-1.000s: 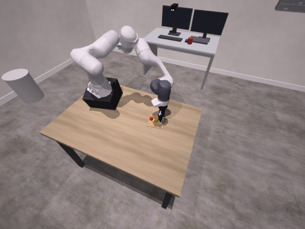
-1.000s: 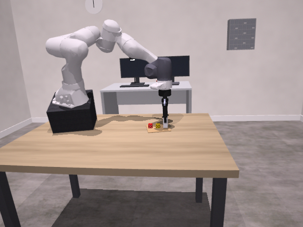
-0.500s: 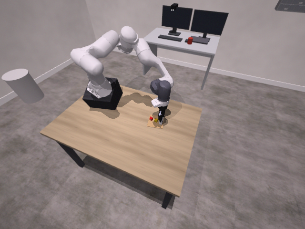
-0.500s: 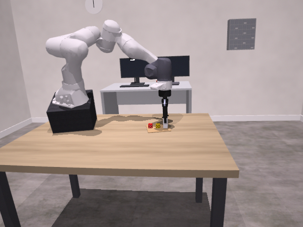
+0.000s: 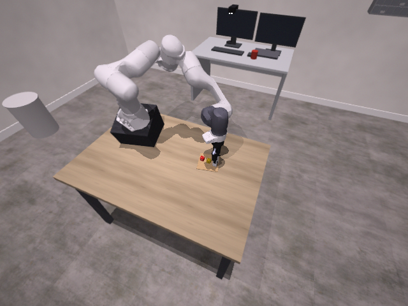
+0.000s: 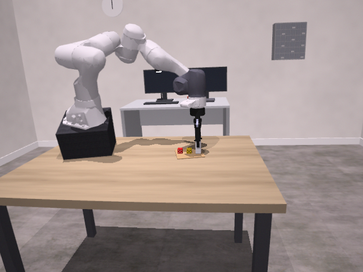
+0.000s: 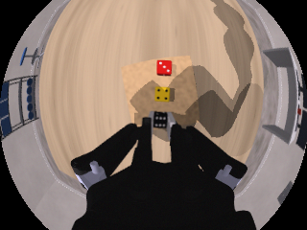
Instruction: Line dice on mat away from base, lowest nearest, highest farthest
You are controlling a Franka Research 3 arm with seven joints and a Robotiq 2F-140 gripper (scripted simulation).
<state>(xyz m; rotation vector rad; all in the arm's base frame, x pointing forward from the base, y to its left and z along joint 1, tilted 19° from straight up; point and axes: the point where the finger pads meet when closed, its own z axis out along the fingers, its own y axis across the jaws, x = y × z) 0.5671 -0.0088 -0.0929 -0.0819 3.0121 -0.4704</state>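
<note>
My gripper is now 20 mm above the black die. Round my hand: yellow die 50 mm behind, 20 mm below; then red die 100 mm behind, 20 mm below; then tan mat 50 mm behind, 40 mm below.
</note>
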